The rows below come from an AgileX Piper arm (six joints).
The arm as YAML. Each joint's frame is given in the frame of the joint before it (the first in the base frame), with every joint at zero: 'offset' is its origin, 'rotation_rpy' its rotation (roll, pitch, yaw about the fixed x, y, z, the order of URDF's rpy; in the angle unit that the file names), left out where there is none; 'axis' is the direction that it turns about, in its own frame. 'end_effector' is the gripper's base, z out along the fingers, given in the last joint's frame.
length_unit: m
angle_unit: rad
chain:
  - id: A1
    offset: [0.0, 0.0, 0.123]
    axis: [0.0, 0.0, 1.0]
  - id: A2
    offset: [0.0, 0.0, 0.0]
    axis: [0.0, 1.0, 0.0]
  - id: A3
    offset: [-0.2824, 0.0, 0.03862]
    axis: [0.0, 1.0, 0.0]
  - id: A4
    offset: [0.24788, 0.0, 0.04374]
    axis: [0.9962, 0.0, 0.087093]
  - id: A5
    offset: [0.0, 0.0, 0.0]
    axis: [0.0, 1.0, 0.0]
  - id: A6
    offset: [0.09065, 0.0, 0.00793]
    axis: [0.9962, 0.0, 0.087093]
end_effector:
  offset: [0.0, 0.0, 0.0]
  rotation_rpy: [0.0, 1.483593, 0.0]
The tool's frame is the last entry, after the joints.
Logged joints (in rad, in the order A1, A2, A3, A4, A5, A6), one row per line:
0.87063 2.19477 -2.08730 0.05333 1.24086 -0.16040
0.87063 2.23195 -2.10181 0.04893 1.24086 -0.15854
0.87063 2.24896 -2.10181 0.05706 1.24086 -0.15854
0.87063 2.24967 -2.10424 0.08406 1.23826 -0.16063
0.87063 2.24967 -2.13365 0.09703 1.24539 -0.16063
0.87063 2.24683 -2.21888 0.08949 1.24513 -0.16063
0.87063 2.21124 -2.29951 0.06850 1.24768 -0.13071
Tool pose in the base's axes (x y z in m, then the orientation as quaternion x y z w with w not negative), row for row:
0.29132 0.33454 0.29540 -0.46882 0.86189 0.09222 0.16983
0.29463 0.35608 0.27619 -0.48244 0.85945 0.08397 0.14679
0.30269 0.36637 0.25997 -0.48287 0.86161 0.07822 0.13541
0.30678 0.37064 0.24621 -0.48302 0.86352 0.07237 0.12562
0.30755 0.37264 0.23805 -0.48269 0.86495 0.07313 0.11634
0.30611 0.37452 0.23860 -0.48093 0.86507 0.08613 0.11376
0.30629 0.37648 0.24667 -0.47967 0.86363 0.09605 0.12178
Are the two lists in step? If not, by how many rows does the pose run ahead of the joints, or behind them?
The pose runs 2 rows behind the joints: the pose in row i belongs to the joints in row i - 2.
